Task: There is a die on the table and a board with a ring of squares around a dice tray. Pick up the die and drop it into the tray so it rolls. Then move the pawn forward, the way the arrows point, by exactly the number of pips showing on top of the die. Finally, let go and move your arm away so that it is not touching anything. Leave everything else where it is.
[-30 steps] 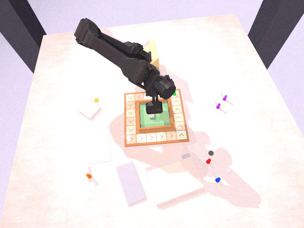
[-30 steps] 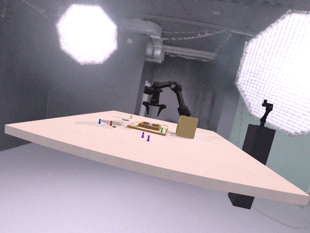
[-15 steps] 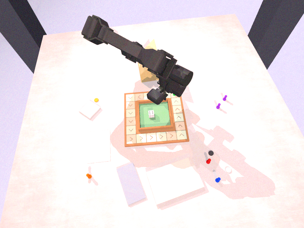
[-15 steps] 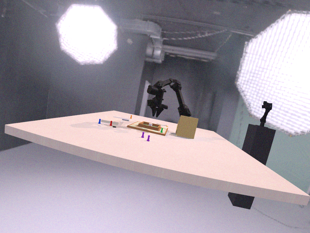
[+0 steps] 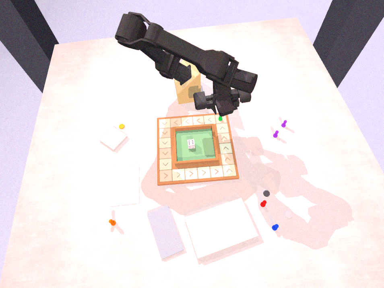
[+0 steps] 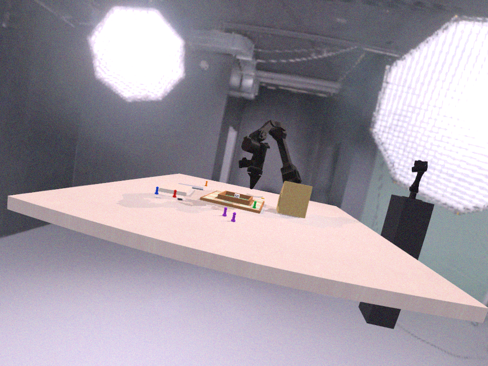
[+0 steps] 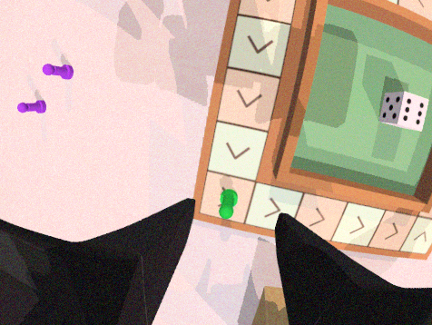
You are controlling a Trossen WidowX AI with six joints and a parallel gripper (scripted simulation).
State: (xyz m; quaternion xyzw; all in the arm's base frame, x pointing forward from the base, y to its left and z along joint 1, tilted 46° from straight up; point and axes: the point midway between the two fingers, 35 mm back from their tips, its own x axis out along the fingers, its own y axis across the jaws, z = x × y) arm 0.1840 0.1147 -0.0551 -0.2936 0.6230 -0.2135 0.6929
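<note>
My gripper tip is 30 mm past the green pawn and 70 mm above it. Also, from my gripper tip: white die 80 mm ahead, 120 mm to the right, 70 mm below; then dice tray 80 mm ahead, 100 mm to the right, 90 mm below; then dark disc 280 mm ahead, 130 mm to the left, 90 mm below.
</note>
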